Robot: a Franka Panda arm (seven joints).
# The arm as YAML. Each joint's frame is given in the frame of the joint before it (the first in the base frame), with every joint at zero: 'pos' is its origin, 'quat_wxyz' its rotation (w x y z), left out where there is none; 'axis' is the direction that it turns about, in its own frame. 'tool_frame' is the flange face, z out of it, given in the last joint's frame.
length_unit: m
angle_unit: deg
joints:
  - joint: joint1
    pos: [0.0, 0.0, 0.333]
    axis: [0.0, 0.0, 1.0]
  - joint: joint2
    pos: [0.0, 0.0, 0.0]
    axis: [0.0, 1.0, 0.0]
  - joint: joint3
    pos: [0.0, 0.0, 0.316]
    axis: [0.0, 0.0, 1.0]
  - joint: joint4
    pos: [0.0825, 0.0, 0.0]
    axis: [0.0, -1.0, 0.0]
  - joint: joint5
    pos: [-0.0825, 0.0, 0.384]
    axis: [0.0, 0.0, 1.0]
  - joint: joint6
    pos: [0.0, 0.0, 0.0]
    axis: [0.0, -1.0, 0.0]
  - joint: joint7
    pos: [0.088, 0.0, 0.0]
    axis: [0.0, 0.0, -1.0]
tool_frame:
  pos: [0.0, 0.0, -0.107]
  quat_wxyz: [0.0, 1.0, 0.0, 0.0]
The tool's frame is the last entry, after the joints.
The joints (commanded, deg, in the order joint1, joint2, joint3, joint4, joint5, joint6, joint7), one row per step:
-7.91, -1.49, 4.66, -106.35, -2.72, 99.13, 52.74
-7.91, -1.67, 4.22, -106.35, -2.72, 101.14, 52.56
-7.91, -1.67, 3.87, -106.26, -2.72, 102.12, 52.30
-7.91, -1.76, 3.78, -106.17, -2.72, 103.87, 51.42
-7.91, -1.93, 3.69, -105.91, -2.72, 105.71, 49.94
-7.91, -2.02, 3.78, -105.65, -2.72, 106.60, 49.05
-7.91, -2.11, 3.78, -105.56, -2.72, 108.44, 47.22
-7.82, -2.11, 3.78, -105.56, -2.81, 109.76, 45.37
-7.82, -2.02, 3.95, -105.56, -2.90, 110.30, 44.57
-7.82, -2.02, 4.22, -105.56, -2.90, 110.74, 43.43
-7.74, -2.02, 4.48, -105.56, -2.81, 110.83, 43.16
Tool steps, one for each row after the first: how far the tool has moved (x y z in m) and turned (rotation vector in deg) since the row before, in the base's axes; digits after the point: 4 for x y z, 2 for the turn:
0.0031, -0.0042, 0.0045, -0.10, -2.18, -0.16
0.0019, -0.0034, 0.0022, -0.04, -1.06, -0.04
0.0032, -0.0009, 0.0042, -0.09, -1.88, 0.87
0.0033, -0.0009, 0.0067, -0.16, -2.19, 1.48
0.0019, 0.0009, 0.0045, -0.12, -1.19, 1.02
0.0031, 0.0000, 0.0047, -0.25, -1.92, 1.91
0.0023, 0.0007, 0.0023, -0.34, -1.21, 2.01
0.0014, 0.0015, 0.0001, -0.20, -0.40, 1.01
0.0009, 0.0027, 0.0008, -0.17, -0.37, 1.42
0.0004, 0.0035, 0.0001, 0.04, -0.08, 0.59

